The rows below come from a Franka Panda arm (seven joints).
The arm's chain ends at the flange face. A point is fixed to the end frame.
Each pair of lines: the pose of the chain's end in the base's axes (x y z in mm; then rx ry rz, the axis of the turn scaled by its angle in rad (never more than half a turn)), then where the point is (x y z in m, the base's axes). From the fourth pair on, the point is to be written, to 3 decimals.
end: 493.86 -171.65 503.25 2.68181 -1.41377 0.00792
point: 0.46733 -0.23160 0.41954
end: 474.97 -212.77 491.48 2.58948 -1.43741 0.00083
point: 0.44294 -0.27639 0.41254
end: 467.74 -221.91 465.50 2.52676 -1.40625 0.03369
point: 0.43463 -0.29102 0.39180
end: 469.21 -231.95 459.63 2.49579 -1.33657 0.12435
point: 0.441 -0.308 0.391
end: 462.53 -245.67 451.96 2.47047 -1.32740 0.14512
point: 0.434 -0.324 0.386
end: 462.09 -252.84 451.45 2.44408 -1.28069 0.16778
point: 0.435 -0.334 0.389
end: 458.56 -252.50 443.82 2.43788 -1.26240 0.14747
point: 0.430 -0.335 0.383
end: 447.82 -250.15 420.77 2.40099 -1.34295 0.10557
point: 0.413 -0.329 0.359
